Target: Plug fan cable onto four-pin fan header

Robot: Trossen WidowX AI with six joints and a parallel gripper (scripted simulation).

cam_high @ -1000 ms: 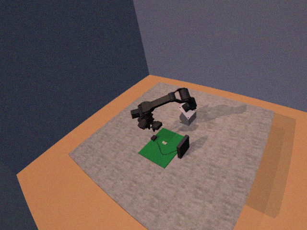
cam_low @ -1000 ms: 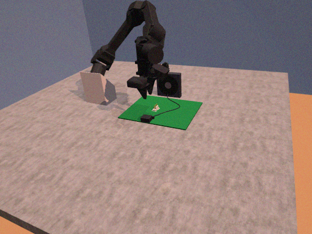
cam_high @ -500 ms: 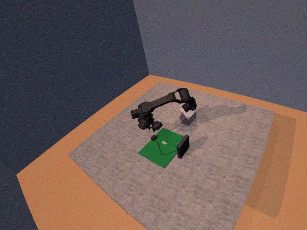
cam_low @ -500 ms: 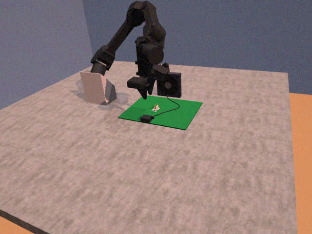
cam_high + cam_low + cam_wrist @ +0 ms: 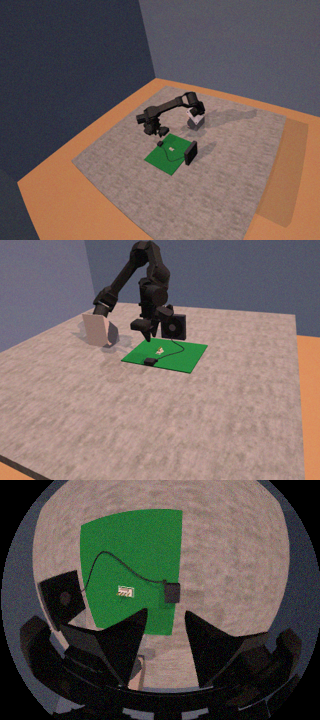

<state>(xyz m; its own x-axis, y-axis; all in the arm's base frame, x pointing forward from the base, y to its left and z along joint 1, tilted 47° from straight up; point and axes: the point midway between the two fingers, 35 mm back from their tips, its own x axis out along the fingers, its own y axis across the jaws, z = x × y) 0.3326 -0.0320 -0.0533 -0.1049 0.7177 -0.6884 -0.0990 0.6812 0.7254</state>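
Right now my gripper tip is 9 cm above the black plug, 1 cm to the left of it and 1 cm past it. Also, from my gripper tip: black fan: 24 cm to the left, 5 cm below, 4 cm behind; then green board: 12 cm below, 10 cm to the left.
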